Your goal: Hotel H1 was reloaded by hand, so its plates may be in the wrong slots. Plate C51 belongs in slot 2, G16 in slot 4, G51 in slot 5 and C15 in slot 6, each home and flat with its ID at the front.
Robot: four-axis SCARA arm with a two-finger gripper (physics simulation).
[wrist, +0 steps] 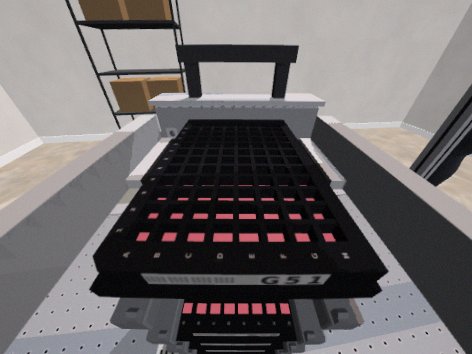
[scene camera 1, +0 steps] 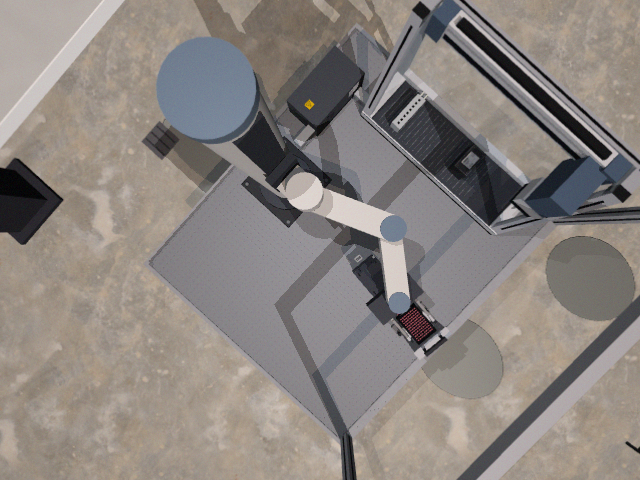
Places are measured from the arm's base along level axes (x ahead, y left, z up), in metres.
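Pixels of known places: gripper, fingertip midpoint: (wrist: 236,130) (scene camera 1: 421,329).
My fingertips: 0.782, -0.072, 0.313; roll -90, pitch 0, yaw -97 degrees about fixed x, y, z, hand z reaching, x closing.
Ahead of a thing's pixels: the offset from my fingertips to its top centre, as dx, dy, dz. "spot": to the spot under its first point. Level surfaces: height alone.
Plate G51 @(-0.022, +0.003, -0.006) (scene camera 1: 416,324) (wrist: 248,252) is black with pink showing in its wells. It lies flat at the top of hotel H1 (scene camera 1: 433,341) (wrist: 237,116), with its ID label at the front in the wrist view. My gripper (scene camera 1: 414,320) (wrist: 236,130) has a finger along each long side of G51, and the pads meet the plate's edges; it is shut on this plate. Part of the slot number shows behind the plate's left rear corner. A lower plate @(-0.022, +0.002, -0.087) (wrist: 236,308) with pink wells shows below G51, its ID unreadable. The other plates' IDs are hidden.
Hotel H1 stands near the edge of the perforated deck @(dz -0.300) (scene camera 1: 227,242), with a black handle @(spot: +0.051, -0.007, +0.041) (wrist: 237,53) on top. A framed gantry station @(spot: -0.352, +0.607, -0.250) (scene camera 1: 439,155) and a dark box @(spot: -0.905, +0.475, -0.185) (scene camera 1: 325,85) stand on the far side. Shelving (wrist: 127,24) with cartons stands by the wall.
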